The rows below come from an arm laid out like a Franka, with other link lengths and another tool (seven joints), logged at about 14 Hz.
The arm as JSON. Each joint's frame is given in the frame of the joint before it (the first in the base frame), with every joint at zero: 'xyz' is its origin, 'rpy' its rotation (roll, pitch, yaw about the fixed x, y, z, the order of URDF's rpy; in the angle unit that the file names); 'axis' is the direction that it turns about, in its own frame. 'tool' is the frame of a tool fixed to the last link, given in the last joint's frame.
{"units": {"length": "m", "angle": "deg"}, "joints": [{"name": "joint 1", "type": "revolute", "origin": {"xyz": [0.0, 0.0, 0.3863], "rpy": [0.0, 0.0, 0.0]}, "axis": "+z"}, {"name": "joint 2", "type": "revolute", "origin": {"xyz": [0.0, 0.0, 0.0], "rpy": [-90.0, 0.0, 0.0]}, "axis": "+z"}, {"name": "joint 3", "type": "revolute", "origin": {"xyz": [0.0, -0.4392, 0.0], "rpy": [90.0, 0.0, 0.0]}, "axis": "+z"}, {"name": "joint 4", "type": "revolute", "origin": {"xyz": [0.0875, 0.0, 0.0], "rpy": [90.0, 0.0, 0.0]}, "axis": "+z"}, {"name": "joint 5", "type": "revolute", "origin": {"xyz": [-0.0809, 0.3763, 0.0], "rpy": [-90.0, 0.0, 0.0]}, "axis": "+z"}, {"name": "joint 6", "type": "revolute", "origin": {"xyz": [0.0, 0.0, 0.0], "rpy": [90.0, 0.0, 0.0]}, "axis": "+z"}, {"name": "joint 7", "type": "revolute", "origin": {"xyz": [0.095, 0.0, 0.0], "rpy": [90.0, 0.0, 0.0]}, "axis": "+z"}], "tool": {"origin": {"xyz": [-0.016, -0.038, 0.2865], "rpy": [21.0, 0.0, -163.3]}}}
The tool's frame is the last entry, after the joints.
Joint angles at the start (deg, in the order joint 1, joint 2, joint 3, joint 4, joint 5, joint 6, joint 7):
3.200, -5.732, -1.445, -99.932, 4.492, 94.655, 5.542
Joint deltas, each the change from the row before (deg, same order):
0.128, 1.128, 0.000, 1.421, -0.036, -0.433, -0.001
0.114, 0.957, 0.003, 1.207, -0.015, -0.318, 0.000
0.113, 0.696, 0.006, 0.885, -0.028, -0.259, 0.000
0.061, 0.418, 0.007, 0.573, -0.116, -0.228, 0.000
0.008, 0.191, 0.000, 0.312, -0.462, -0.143, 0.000
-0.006, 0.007, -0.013, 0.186, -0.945, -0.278, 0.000
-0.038, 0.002, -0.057, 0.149, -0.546, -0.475, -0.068
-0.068, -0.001, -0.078, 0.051, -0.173, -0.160, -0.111
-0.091, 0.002, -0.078, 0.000, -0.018, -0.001, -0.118
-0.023, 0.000, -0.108, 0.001, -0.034, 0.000, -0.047
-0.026, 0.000, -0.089, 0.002, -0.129, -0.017, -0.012
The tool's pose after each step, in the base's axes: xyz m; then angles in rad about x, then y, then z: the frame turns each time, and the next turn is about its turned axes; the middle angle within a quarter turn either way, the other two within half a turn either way. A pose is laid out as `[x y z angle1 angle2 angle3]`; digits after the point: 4 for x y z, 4 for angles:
[0.5152 0.0775 0.6041 2.8766 -0.1239 -2.8020]
[0.5219 0.0789 0.6047 2.8756 -0.1244 -2.8047]
[0.5265 0.0801 0.6051 2.8744 -0.1249 -2.8074]
[0.5292 0.0803 0.6054 2.8720 -0.1256 -2.8093]
[0.5304 0.0783 0.6055 2.8637 -0.1254 -2.8100]
[0.5299 0.0735 0.6056 2.8471 -0.1262 -2.8112]
[0.5283 0.0699 0.6056 2.8372 -0.1312 -2.8131]
[0.5278 0.0676 0.6056 2.8342 -0.1329 -2.8133]
[0.5279 0.0660 0.6056 2.8340 -0.1331 -2.8125]
[0.5281 0.0646 0.6056 2.8337 -0.1335 -2.8111]
[0.5281 0.0628 0.6055 2.8317 -0.1342 -2.8095]

